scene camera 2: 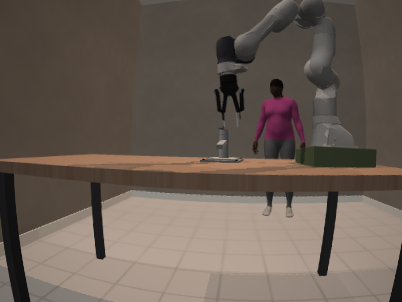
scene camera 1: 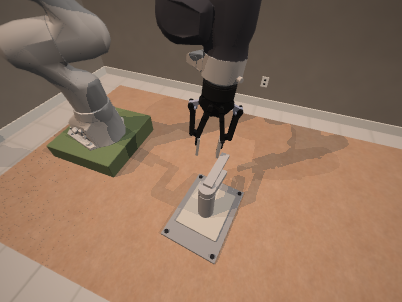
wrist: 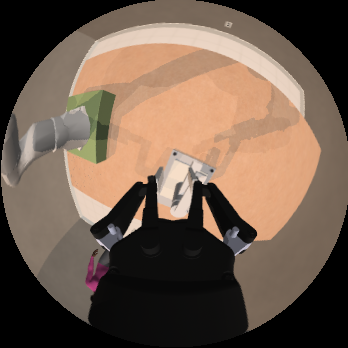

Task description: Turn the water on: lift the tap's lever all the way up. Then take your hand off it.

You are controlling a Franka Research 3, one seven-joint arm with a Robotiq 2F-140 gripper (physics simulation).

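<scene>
The grey tap (scene camera 1: 206,204) (scene camera 2: 224,145) (wrist: 179,208) stands upright on its mounting plate (scene camera 1: 192,243) (scene camera 2: 206,160). Its long flat lever (scene camera 1: 216,172) runs out from the top of the tap above the spout (scene camera 1: 221,179) (scene camera 2: 221,145) and looks low, roughly level. My gripper (scene camera 1: 208,152) (scene camera 2: 231,125) (wrist: 175,172) points down, part-way open and empty. In the scene camera 1 view its fingertips show just beyond the lever's free end. In the scene camera 2 view one fingertip shows close above the tap's top. In the wrist view the right finger partly covers the lever; whether they touch I cannot tell.
The arm's base stands on a green block (scene camera 1: 132,142) (scene camera 2: 340,157) (wrist: 104,130) at one side of the wooden table (scene camera 1: 310,225) (scene camera 2: 125,167) (wrist: 165,75). A person in a pink top (scene camera 2: 279,117) stands behind the table in the scene camera 2 view.
</scene>
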